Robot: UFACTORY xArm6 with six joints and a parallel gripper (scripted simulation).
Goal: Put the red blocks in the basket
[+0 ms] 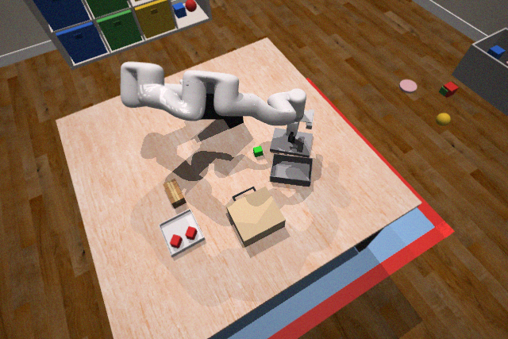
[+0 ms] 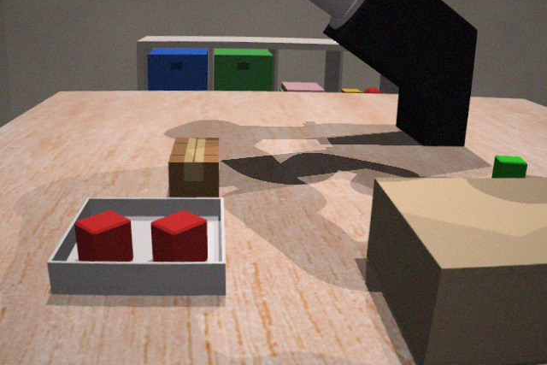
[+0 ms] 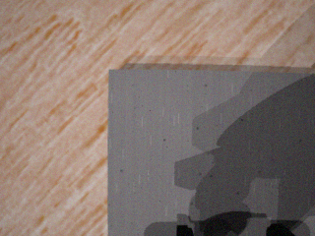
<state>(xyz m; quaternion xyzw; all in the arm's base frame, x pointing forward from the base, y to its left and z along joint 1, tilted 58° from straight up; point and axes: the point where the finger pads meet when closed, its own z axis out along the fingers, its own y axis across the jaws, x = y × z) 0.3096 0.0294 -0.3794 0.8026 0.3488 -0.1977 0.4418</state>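
Now: hand 5 cm above the grey lid. From my hand the other things lie so: drawer 23 cm ahead, 34 cm to the right, 3 cm below; light wooden cabinet 24 cm ahead, 35 cm to the right, 3 cm below; metal box 14 cm ahead, 9 cm to the right, 4 cm below.
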